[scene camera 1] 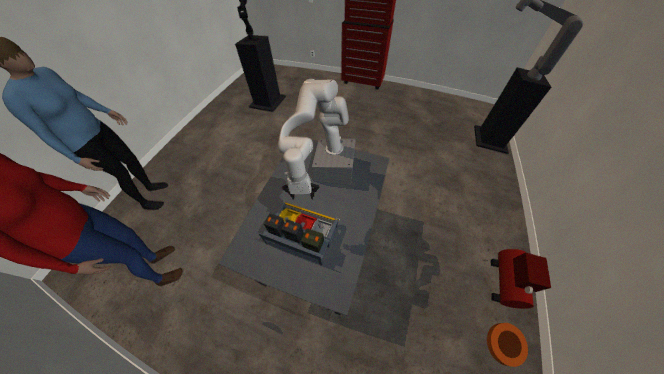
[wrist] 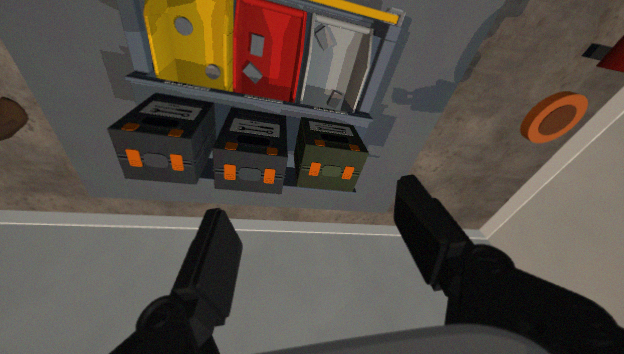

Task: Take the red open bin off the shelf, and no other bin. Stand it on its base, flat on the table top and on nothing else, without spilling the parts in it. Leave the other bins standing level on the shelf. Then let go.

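Places are measured from the arm's base along level axes (x back, y right, z up), in centimetres.
Pixels of known places: gripper, between the fingertips: [scene camera 1: 302,197] [wrist: 313,212]; arm's base, origin of its link: [scene camera 1: 334,148].
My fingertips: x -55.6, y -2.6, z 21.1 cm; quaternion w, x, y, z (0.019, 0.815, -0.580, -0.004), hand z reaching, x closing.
Note:
For each thing: its top centre in the pictures, then the offset to it from my fingertips. Level surfaces: height alone.
- red open bin, centre of its top: [wrist: 266,70] [scene camera 1: 302,224] dz -31.1, dx -1.1, dy +3.8 cm
- yellow bin, centre of its top: [wrist: 189,53] [scene camera 1: 286,218] dz -31.1, dx -0.6, dy +15.0 cm
- light grey bin, centre of its top: [wrist: 334,83] [scene camera 1: 320,230] dz -31.1, dx -1.3, dy -7.4 cm
- table top, height of its surface: dz -39.1 cm
- green toolbox, centre of its top: [wrist: 331,171] [scene camera 1: 312,237] dz -19.3, dx -11.1, dy -7.2 cm
- yellow bar, centre of its top: [scene camera 1: 310,211] dz -32.6, dx +9.4, dy +3.5 cm
The red open bin [scene camera 1: 306,220] [wrist: 272,50] sits level on the shelf [scene camera 1: 290,248] [wrist: 361,118], between the yellow bin [scene camera 1: 289,215] [wrist: 197,47] and the light grey bin [scene camera 1: 324,228] [wrist: 337,60]. Two grey parts lie in the red bin. The upper end of the red bin is cut off by the wrist view's top edge. My gripper [scene camera 1: 303,197] [wrist: 313,212] is open and empty. It hangs above the table top [scene camera 1: 295,280], on the robot base's side of the shelf and apart from the bins.
Two dark toolboxes [scene camera 1: 274,225] [wrist: 160,140] [scene camera 1: 292,231] [wrist: 250,155] and a green toolbox [scene camera 1: 312,240] [wrist: 330,155] stand in a row beside the bins, away from the robot base. A yellow bar [scene camera 1: 312,212] [wrist: 360,9] runs along the shelf's edge nearer the robot.

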